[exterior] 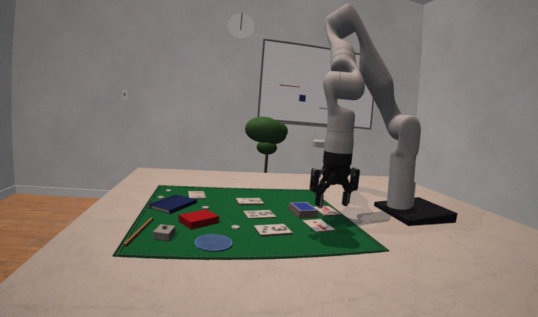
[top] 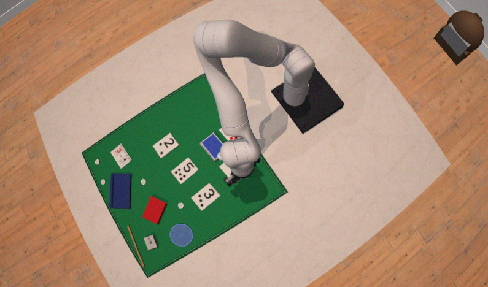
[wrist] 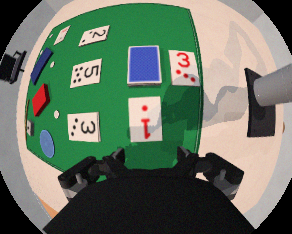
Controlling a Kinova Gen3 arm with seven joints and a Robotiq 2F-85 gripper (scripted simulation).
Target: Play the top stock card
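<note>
My hand is 10 mm short of the card, 50 mm to the left of it and 80 mm above it. Round my hand: green mat (190 mm ahead, 180 mm to the right, 100 mm below); red box (340 mm ahead, 110 mm to the right, 70 mm below); grey box (430 mm ahead, 20 mm to the right, 70 mm below).
</note>
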